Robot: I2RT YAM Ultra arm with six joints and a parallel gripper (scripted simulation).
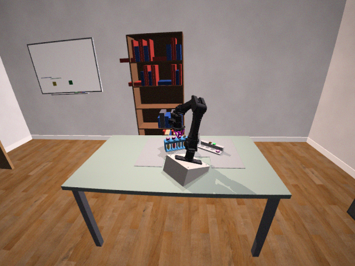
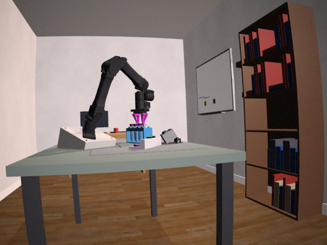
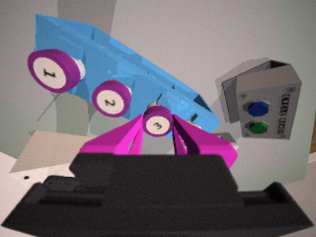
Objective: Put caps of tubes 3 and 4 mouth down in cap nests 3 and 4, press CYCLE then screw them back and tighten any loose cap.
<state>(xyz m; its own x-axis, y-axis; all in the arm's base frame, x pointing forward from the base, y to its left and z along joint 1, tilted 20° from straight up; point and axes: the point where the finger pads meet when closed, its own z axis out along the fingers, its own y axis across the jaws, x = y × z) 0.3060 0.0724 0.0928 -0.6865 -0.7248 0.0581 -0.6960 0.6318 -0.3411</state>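
The purple cap lies 12 cm behind my hand, 32 cm to the right of it and 10 cm below it. The rest, counted from my hand: grey key desk (11 cm ahead, 14 cm to the right, 6 cm below); then blue cycle key (10 cm ahead, 12 cm to the right, 5 cm below); then green ready key (9 cm ahead, 16 cm to the right, 5 cm below).
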